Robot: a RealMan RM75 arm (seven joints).
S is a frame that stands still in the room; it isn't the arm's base.
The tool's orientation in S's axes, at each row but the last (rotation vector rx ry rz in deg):
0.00 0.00 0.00
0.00 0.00 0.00
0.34 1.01 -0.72
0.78 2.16 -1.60
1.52 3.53 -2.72
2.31 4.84 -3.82
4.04 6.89 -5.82
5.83 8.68 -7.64
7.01 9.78 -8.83
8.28 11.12 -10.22
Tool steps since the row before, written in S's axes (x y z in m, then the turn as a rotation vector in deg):
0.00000 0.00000 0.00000 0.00 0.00 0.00
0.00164 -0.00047 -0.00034 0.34 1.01 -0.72
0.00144 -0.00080 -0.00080 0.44 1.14 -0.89
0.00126 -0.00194 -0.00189 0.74 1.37 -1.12
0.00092 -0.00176 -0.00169 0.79 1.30 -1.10
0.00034 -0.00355 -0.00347 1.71 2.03 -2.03
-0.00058 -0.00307 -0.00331 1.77 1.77 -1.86
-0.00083 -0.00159 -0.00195 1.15 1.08 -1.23
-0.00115 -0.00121 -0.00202 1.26 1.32 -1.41
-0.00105 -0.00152 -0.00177 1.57 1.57 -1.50
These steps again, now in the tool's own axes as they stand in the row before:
0.00000 0.00000 0.00000 0.00 0.00 0.00
0.00164 -0.00047 -0.00034 0.34 1.01 -0.72
0.00146 -0.00079 -0.00077 0.44 1.14 -0.89
0.00138 -0.00193 -0.00181 0.74 1.38 -1.11
0.00110 -0.00176 -0.00158 0.80 1.31 -1.09
0.00087 -0.00365 -0.00327 1.74 2.06 -1.97
0.00013 -0.00332 -0.00311 1.81 1.82 -1.77
-0.00031 -0.00186 -0.00186 1.19 1.11 -1.16
-0.00059 -0.00159 -0.00200 1.29 1.35 -1.36
-0.00041 -0.00190 -0.00166 1.57 1.64 -1.43

